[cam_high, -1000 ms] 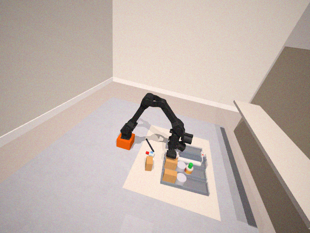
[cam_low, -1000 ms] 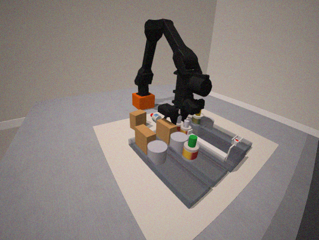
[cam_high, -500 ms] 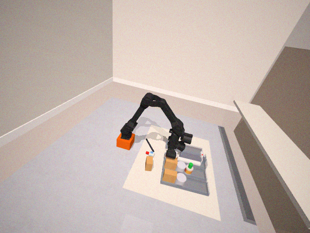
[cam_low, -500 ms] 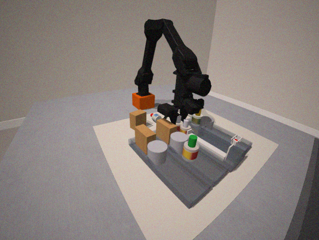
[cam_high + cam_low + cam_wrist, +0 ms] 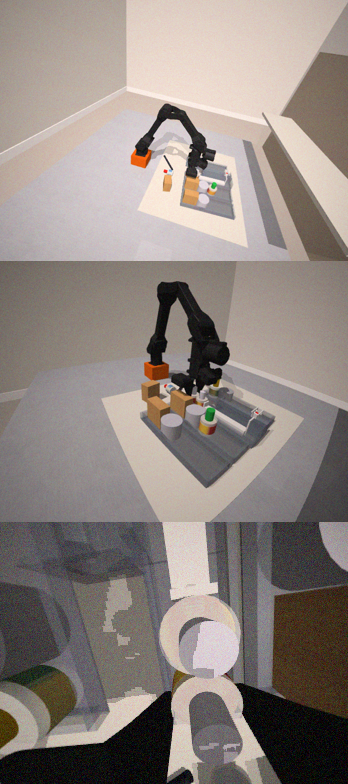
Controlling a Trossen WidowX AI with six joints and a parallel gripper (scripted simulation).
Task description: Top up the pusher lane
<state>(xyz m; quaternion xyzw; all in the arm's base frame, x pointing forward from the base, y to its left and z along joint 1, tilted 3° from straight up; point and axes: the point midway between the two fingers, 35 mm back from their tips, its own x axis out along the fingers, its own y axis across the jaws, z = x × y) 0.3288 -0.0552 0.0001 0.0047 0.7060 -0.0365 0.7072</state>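
The yellow-capped jar is 10 mm ahead of my gripper tip, 130 mm to the left of it and 10 mm above it. From my gripper tip the other things lie so: narrow lane (150 mm ahead, 20 mm to the left, 10 mm below); then brown box (130 mm behind, 110 mm to the right); then dark stick (150 mm behind, 90 mm to the left, 30 mm below).
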